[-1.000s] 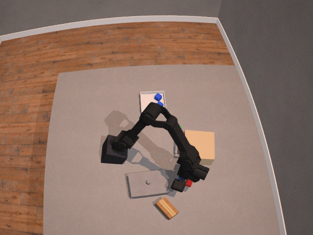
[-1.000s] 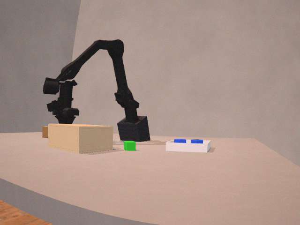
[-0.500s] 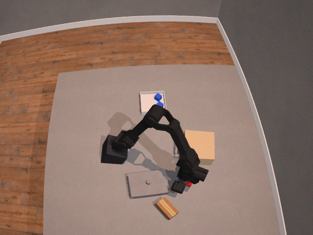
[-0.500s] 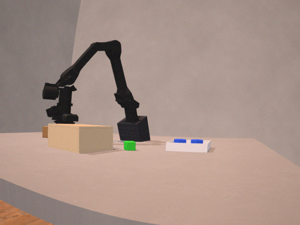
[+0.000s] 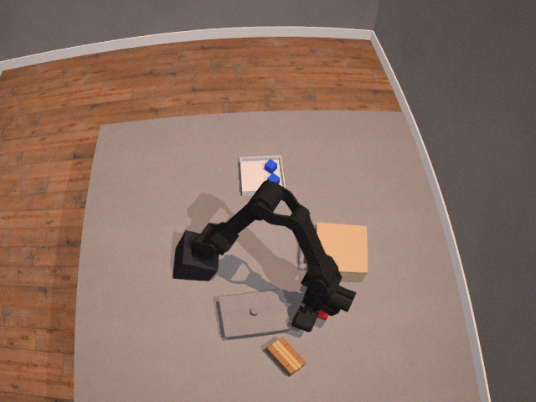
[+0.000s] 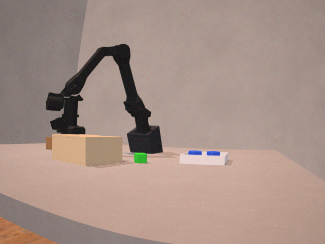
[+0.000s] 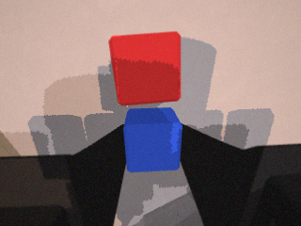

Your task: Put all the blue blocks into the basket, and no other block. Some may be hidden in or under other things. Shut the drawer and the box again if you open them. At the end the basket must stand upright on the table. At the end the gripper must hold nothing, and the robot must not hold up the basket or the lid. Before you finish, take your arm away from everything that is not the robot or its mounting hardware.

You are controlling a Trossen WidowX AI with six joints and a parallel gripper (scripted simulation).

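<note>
The red block is 3 cm to the right of my hand, 3 cm below it and 3 cm ahead of it. From my hand the other things lie so: grey box: 17 cm behind, 3 cm below, 2 cm to the left; tan drawer cabinet: 15 cm ahead, 14 cm to the left; knobbed lid: 17 cm behind, 2 cm to the left, 1 cm above.
</note>
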